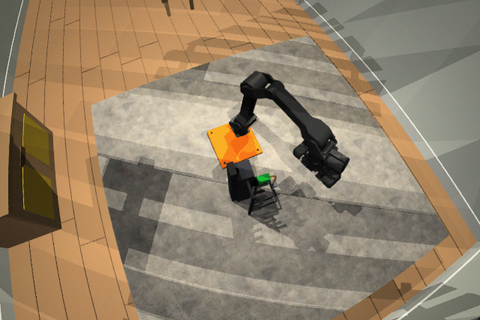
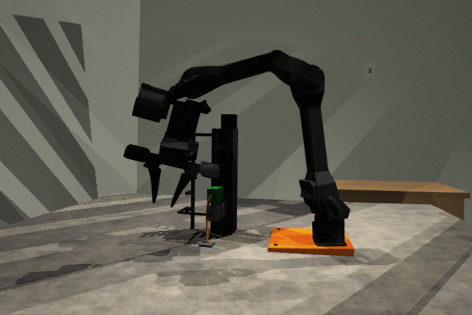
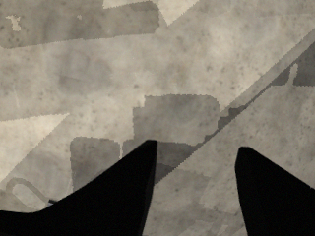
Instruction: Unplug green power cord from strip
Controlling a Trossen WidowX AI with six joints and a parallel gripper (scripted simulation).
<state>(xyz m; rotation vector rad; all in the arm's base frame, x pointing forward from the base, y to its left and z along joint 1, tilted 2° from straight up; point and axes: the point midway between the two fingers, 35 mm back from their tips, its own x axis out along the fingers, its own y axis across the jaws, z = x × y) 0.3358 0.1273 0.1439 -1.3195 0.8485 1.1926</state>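
The green plug is 200 mm to the right of my gripper tip and 80 mm behind it.
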